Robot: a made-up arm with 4 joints.
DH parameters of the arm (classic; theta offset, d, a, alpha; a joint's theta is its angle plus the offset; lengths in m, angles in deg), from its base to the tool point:
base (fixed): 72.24 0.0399 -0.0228 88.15
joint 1: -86 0.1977 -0.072 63.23
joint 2: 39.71 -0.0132 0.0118 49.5
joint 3: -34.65 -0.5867 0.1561 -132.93
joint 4: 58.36 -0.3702 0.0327 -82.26
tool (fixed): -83.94 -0.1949 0 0
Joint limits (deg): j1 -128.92..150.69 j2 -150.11..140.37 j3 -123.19..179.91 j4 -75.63..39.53
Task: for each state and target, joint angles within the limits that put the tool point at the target. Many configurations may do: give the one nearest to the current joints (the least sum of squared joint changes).
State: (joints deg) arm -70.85 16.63 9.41 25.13
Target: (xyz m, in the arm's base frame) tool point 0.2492 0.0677 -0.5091
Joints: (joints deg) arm -71.79 21.17 22.74 29.22
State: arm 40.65 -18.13 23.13 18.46
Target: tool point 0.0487 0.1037 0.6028
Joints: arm 78.23 6.68 8.19 39.53
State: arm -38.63 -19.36 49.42 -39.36
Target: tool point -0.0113 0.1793 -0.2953
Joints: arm -36.52 -57.22 18.20 -1.66
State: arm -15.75 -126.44 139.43 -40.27
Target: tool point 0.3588 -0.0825 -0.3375
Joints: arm 13.16 -106.71 151.08 0.27
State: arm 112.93 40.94 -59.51 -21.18
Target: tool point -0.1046 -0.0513 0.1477
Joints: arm 101.29 75.77 -71.39 -57.46
